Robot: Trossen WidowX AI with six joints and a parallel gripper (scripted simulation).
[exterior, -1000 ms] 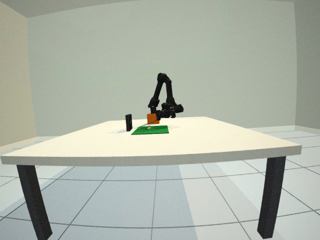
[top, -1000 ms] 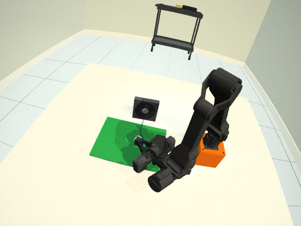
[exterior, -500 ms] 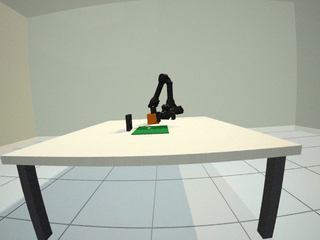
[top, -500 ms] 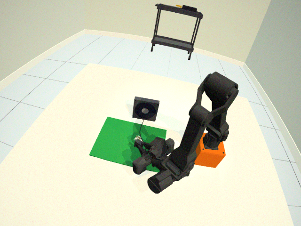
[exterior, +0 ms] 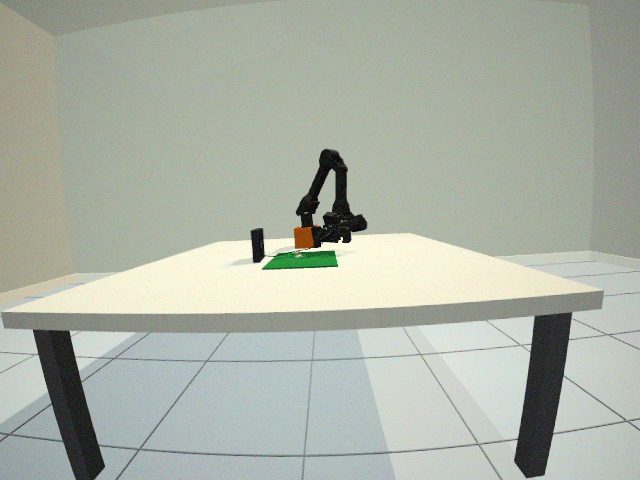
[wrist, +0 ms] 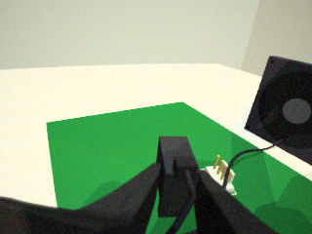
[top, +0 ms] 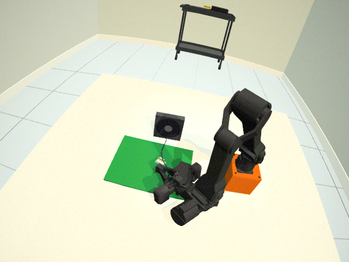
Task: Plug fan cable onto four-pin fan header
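Now: gripper tip 1 cm short of the white four-pin fan header, 8 cm to the left of it and 6 cm above it. Also, from my gripper tip: dark plug (1 cm below); then green board (4 cm ahead, 6 cm to the right, 8 cm below); then fan (22 cm to the right).
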